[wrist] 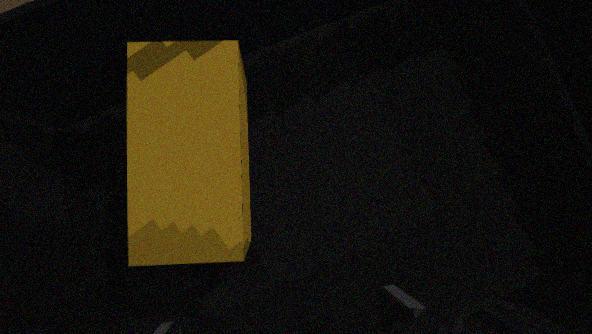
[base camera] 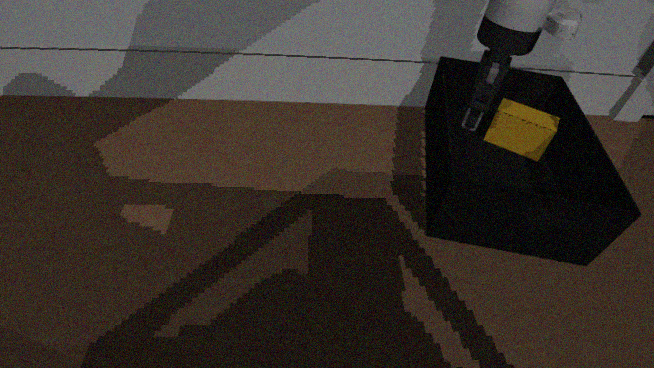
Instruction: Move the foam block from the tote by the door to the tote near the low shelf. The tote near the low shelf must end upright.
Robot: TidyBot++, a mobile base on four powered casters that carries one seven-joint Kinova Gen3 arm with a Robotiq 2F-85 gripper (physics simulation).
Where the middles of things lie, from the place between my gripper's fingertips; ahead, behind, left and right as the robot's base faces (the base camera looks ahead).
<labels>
Right now the yellow foam block [base camera: 521,129] is 80 mm to the right of my hand and 20 mm below it.
</labels>
